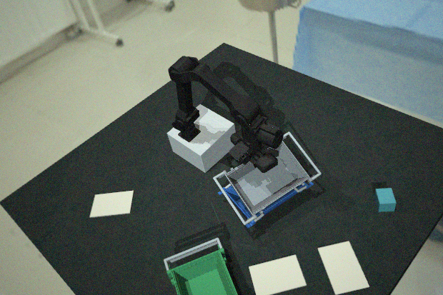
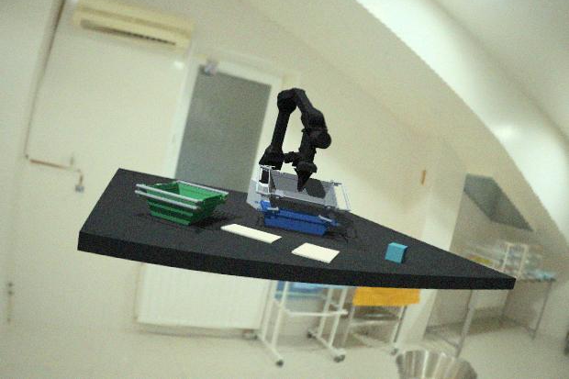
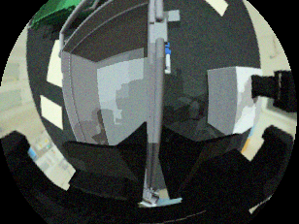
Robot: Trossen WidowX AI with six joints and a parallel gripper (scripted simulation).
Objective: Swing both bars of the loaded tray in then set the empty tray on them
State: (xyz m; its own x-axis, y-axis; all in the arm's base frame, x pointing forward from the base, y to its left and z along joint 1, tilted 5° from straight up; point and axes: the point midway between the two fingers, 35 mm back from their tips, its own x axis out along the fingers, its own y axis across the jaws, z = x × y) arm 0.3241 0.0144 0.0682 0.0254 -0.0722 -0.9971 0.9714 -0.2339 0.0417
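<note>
Now: the grey tray 7 cm ahead of my gripper tip and 2 cm to the right of it. Round my gripper tip: teal block: 37 cm ahead, 20 cm to the left, 11 cm below.
</note>
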